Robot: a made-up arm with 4 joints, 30 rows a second.
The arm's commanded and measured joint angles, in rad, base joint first. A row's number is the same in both.
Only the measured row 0 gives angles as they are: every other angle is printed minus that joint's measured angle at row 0.
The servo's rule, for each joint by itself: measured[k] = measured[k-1] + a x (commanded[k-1-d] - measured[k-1]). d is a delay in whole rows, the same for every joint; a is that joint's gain. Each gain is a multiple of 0.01, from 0.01 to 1. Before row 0 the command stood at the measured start. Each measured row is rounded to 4 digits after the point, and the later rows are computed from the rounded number. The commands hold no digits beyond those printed.
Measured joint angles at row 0: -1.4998 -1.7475 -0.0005 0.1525
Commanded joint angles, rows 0 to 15: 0.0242 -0.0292 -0.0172 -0.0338; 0.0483 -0.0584 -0.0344 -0.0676; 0.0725 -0.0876 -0.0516 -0.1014; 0.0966 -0.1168 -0.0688 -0.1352; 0.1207 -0.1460 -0.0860 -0.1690; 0.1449 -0.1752 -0.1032 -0.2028; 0.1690 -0.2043 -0.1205 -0.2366; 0.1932 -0.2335 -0.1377 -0.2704; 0.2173 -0.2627 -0.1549 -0.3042; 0.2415 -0.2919 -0.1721 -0.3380; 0.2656 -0.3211 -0.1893 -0.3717; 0.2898 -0.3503 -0.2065 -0.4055; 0.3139 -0.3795 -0.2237 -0.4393; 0.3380 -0.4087 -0.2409 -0.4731; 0.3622 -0.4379 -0.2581 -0.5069; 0.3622 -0.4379 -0.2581 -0.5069
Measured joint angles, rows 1 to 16: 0.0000 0.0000 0.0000 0.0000; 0.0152 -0.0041 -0.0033 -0.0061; 0.0361 -0.0117 -0.0092 -0.0172; 0.0590 -0.0223 -0.0173 -0.0324; 0.0827 -0.0355 -0.0271 -0.0509; 0.1066 -0.0510 -0.0383 -0.0722; 0.1307 -0.0684 -0.0506 -0.0957; 0.1548 -0.0874 -0.0639 -0.1211; 0.1790 -0.1079 -0.0779 -0.1480; 0.2031 -0.1296 -0.0925 -0.1761; 0.2273 -0.1523 -0.1076 -0.2052; 0.2514 -0.1759 -0.1231 -0.2352; 0.2756 -0.2003 -0.1389 -0.2659; 0.2997 -0.2254 -0.1550 -0.2971; 0.3238 -0.2511 -0.1713 -0.3288; 0.3480 -0.2773 -0.1878 -0.3609
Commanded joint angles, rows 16 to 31: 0.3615 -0.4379 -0.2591 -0.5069; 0.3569 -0.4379 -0.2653 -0.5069; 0.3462 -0.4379 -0.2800 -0.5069; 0.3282 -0.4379 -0.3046 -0.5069; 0.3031 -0.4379 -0.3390 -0.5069; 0.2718 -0.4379 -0.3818 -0.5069; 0.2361 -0.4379 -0.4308 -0.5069; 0.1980 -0.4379 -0.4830 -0.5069; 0.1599 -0.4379 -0.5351 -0.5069; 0.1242 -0.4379 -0.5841 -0.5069; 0.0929 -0.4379 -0.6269 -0.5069; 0.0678 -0.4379 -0.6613 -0.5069; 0.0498 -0.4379 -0.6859 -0.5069; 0.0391 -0.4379 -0.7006 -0.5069; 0.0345 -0.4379 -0.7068 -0.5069; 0.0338 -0.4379 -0.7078 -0.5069
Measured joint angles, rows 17 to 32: 0.3569 -0.2998 -0.2012 -0.3872; 0.3598 -0.3191 -0.2122 -0.4087; 0.3580 -0.3357 -0.2223 -0.4264; 0.3506 -0.3500 -0.2333 -0.4409; 0.3365 -0.3623 -0.2468 -0.4528; 0.3155 -0.3729 -0.2643 -0.4625; 0.2880 -0.3820 -0.2866 -0.4705; 0.2553 -0.3898 -0.3140 -0.4771; 0.2192 -0.3965 -0.3461 -0.4825; 0.1818 -0.4023 -0.3820 -0.4869; 0.1455 -0.4073 -0.4204 -0.4905; 0.1124 -0.4116 -0.4596 -0.4935; 0.0843 -0.4153 -0.4979 -0.4959; 0.0626 -0.4185 -0.5336 -0.4979; 0.0478 -0.4212 -0.5653 -0.4995; 0.0394 -0.4235 -0.5922 -0.5008
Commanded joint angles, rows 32 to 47: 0.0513 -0.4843 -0.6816 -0.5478; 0.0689 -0.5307 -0.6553 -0.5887; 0.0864 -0.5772 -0.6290 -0.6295; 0.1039 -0.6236 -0.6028 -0.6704; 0.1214 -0.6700 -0.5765 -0.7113; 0.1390 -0.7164 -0.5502 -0.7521; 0.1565 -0.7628 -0.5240 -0.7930; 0.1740 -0.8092 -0.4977 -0.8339; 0.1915 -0.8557 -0.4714 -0.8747; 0.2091 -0.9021 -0.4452 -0.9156; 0.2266 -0.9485 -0.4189 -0.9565; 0.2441 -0.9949 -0.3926 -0.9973; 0.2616 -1.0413 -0.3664 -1.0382; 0.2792 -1.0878 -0.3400 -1.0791; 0.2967 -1.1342 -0.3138 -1.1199; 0.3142 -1.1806 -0.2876 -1.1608
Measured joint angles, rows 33 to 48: 0.0359 -0.4255 -0.6142 -0.5019; 0.0456 -0.4337 -0.6270 -0.5102; 0.0603 -0.4473 -0.6324 -0.5243; 0.0767 -0.4655 -0.6318 -0.5432; 0.0938 -0.4876 -0.6263 -0.5661; 0.1112 -0.5131 -0.6168 -0.5922; 0.1287 -0.5416 -0.6041 -0.6210; 0.1462 -0.5726 -0.5889 -0.6520; 0.1637 -0.6057 -0.5716 -0.6847; 0.1812 -0.6407 -0.5526 -0.7189; 0.1988 -0.6773 -0.5322 -0.7543; 0.2163 -0.7153 -0.5107 -0.7907; 0.2338 -0.7544 -0.4883 -0.8279; 0.2513 -0.7946 -0.4651 -0.8658; 0.2689 -0.8356 -0.4413 -0.9042; 0.2864 -0.8774 -0.4171 -0.9430
